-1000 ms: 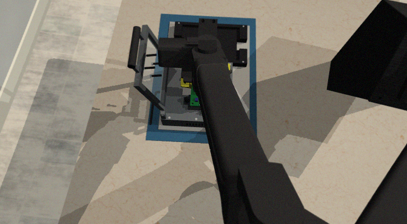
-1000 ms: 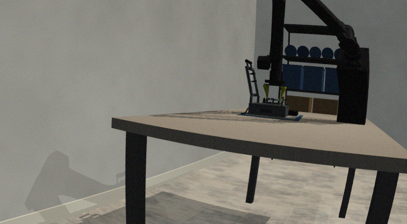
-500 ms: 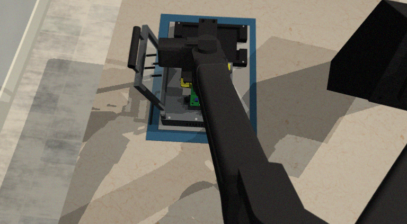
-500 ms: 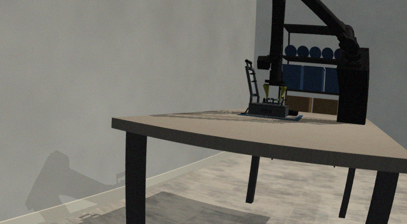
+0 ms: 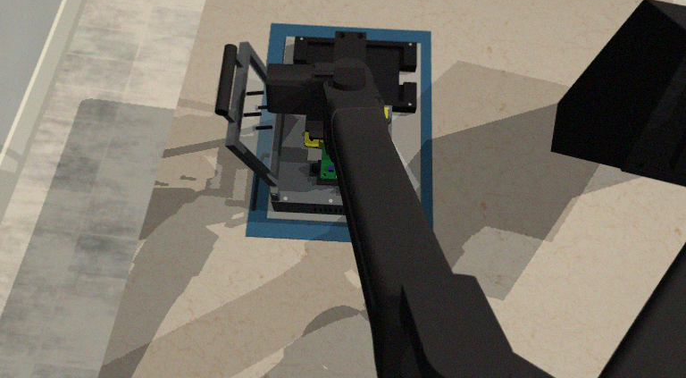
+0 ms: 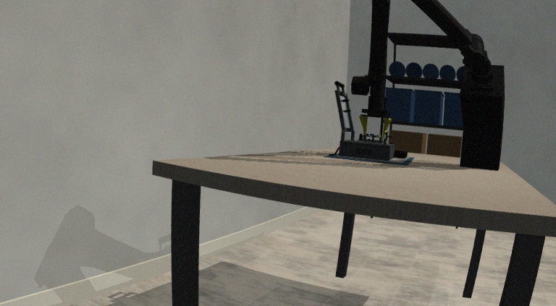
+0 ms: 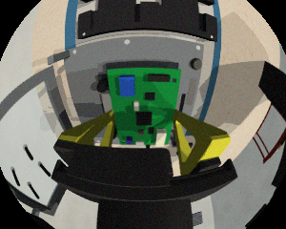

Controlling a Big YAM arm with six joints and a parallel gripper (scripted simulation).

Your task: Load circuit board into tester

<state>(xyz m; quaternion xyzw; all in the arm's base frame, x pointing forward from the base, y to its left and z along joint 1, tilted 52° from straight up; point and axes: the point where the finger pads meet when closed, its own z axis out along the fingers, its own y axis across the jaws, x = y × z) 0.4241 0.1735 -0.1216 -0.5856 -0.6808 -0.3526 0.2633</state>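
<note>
The green circuit board lies right at my hand. Also, from my hand: see-through lid: 12 cm ahead, 9 cm above, 2 cm to the left.
</note>
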